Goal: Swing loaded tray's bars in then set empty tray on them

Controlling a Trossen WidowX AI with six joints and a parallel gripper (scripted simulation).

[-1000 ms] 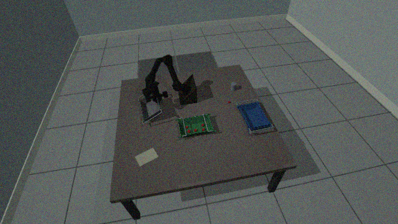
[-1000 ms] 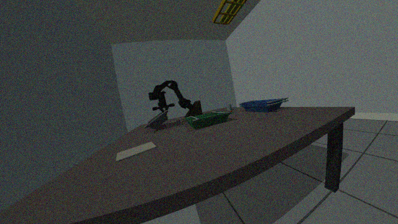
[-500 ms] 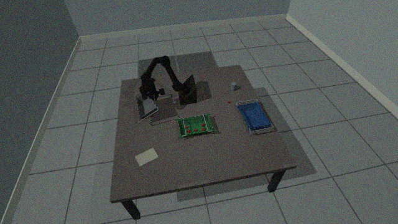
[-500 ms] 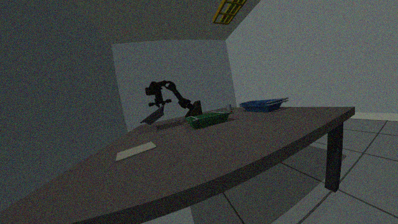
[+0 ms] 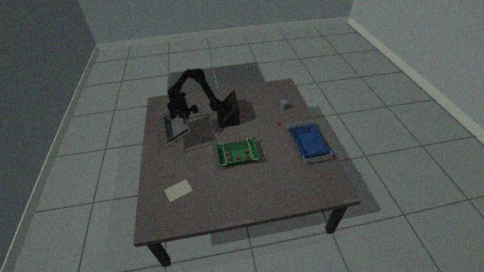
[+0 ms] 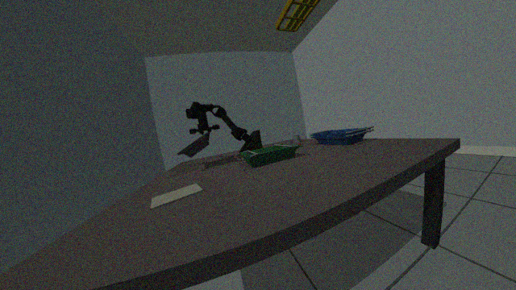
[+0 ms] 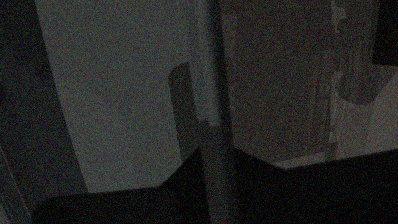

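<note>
My gripper tip is 80 mm to the left of the grey tray. Also, from my gripper tip: red block (90 mm ahead, 660 mm to the left, 140 mm below); pale flat card (450 mm ahead, 140 mm to the right, 150 mm below).
</note>
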